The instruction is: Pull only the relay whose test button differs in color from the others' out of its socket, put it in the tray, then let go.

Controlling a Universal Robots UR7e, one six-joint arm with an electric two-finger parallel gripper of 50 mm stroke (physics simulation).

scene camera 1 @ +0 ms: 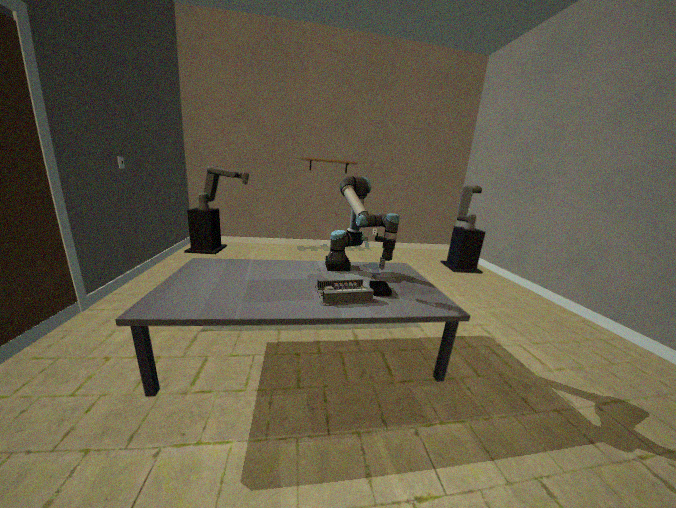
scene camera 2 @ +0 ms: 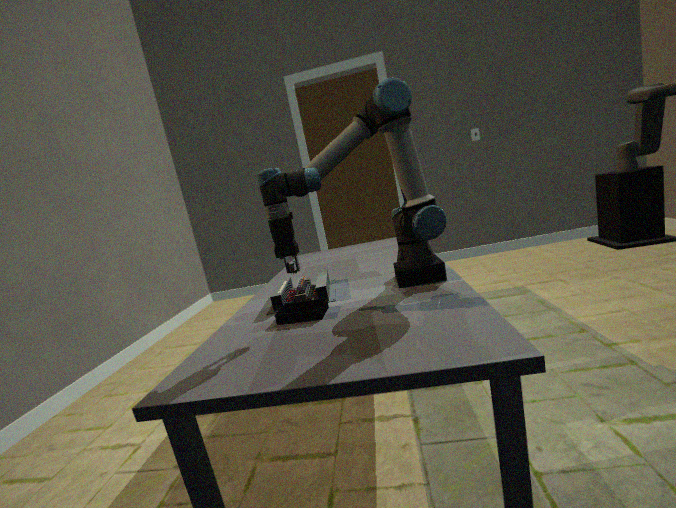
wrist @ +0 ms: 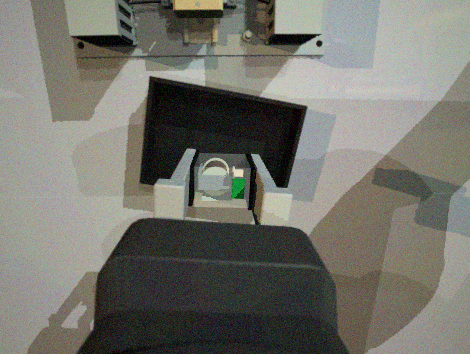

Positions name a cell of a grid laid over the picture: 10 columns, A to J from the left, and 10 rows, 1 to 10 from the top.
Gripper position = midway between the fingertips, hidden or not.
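Note:
Scene camera 2 gives me a view of my gripper (scene camera 2: E6), and in the wrist view I can see the gripper (wrist: E5) as well.

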